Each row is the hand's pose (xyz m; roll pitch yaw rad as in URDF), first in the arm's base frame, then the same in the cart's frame.
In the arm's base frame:
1: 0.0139 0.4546 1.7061 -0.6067 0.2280 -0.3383
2: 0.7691 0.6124 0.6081 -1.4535 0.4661 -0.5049
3: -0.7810 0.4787 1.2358 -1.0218 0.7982 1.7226
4: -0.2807 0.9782 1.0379 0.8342 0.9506 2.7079
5: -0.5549 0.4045 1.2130 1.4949 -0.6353 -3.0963
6: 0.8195 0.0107 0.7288 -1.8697 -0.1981 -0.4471
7: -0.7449 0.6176 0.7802 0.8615 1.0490 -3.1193
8: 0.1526 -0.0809 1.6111 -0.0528 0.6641 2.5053
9: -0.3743 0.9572 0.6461 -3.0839 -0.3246 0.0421
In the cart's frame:
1: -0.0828 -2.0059 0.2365 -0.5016 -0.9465 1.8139
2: -0.8581 -0.9314 0.4491 -1.1749 -0.6827 1.6557
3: 0.0475 -1.8097 -0.6569 -2.5982 0.5695 2.7813
4: -0.6393 -1.7267 -0.4113 -2.0283 0.9999 2.0990
5: 0.0188 -1.7008 -0.4460 1.8294 0.4999 -0.9267
6: -0.3164 -0.7643 0.6894 -1.1826 -1.3141 1.1863
7: -0.2326 -1.4655 -0.8336 -2.7156 0.8829 1.6952
8: 0.2989 -1.6580 0.4564 -2.2344 1.1571 2.6978
9: -0.7111 -1.4018 -0.6394 1.9103 -1.2692 -2.9583

